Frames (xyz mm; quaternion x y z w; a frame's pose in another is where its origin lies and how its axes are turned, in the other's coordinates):
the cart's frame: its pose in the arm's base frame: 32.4 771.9 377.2 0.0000 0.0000 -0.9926 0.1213
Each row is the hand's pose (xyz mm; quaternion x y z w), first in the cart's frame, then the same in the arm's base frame.
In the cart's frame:
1: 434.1 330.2 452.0 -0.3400 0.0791 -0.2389 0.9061
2: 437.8 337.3 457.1 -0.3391 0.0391 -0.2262 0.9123
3: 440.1 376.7 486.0 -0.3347 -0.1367 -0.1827 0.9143
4: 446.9 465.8 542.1 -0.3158 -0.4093 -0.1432 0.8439
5: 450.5 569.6 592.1 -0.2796 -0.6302 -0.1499 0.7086
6: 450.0 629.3 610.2 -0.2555 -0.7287 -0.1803 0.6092
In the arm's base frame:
1: -309.4 346.9 829.2 -0.0373 -0.3471 0.9284 0.1272
2: -311.3 339.1 834.3 0.0023 -0.3413 0.9330 0.1139
3: -304.0 300.3 863.2 0.1763 -0.3156 0.9297 0.0704
4: -289.2 212.2 919.3 0.4446 -0.2638 0.8551 0.0398
5: -267.7 110.6 969.3 0.6595 -0.2011 0.7216 0.0628
6: -252.8 52.8 987.4 0.7543 -0.1652 0.6266 0.1051

